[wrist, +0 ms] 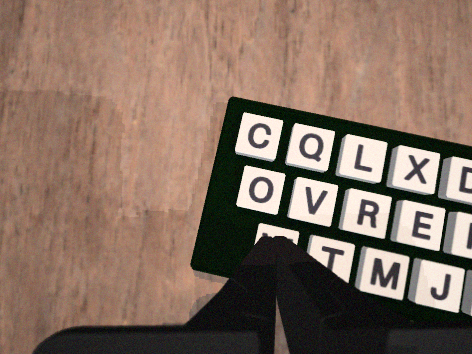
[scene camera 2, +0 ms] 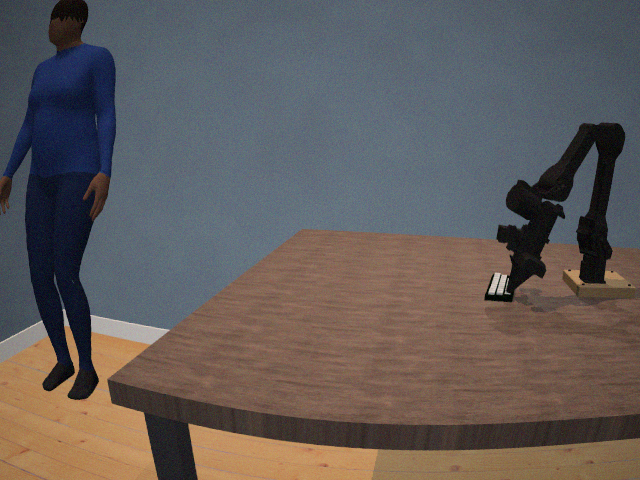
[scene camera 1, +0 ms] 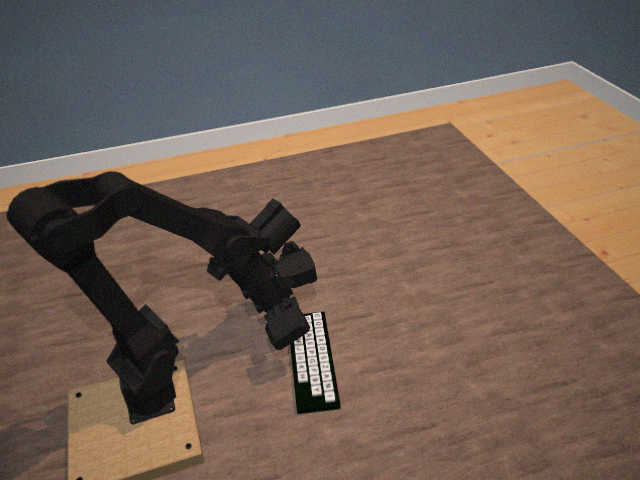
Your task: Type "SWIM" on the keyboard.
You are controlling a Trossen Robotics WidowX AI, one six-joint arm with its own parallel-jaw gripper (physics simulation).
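Places are measured from the arm's base along level axes (x right, y ahead, z up), in centimetres.
Pixels of known places: gripper, between the fingertips: (wrist: 272, 248) (scene camera 2: 507, 292); arm's base, origin of its link: (scene camera 2: 592, 280) (scene camera 1: 150, 400).
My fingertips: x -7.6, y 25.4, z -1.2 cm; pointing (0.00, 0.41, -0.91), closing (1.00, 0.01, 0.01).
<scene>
For each thing: its middle in the pictures, then the offset to it from my fingertips. Level surfaces: height alone.
- dark green keyboard, middle of its body: (scene camera 1: 311, 357) (scene camera 2: 501, 286) dy +0.2, dx +7.3, dz -0.5 cm
- first key, middle of its body: (wrist: 274, 246) dy +0.0, dx +0.1, dz -0.3 cm
- M key, middle of its body: (wrist: 381, 272) dy -0.8, dx +3.7, dz +0.0 cm
- S key, middle of its body: (scene camera 1: 323, 358) dy +1.8, dx +8.7, dz +0.0 cm
- I key, middle of its body: (scene camera 1: 329, 396) dy +0.1, dx +16.0, dz +0.0 cm
- brown table, height of its surface: dz -1.3 cm
The dark green keyboard (scene camera 1: 310, 404) (scene camera 2: 498, 298) (wrist: 212, 240) lies flat on the table with white letter keys in three rows. My gripper (scene camera 2: 510, 290) (wrist: 272, 248) is shut and empty. Its fingertips are over the first key (wrist: 265, 231) of the bottom row, left of T, and hide most of that key and its letter. Whether they touch it, I cannot tell. The M key (wrist: 384, 275) is two places to the right. The S key (scene camera 1: 323, 357) and the I key (scene camera 1: 329, 396) are in the outer row in scene camera 1, with I at its end.
The arm stands on a light wooden base (scene camera 1: 175, 439) (scene camera 2: 604, 290) at one side of the keyboard. The brown table (scene camera 1: 439, 335) (scene camera 2: 336, 335) carries both. A person in blue (scene camera 2: 72, 113) stands beyond the table at the left in scene camera 2.
</scene>
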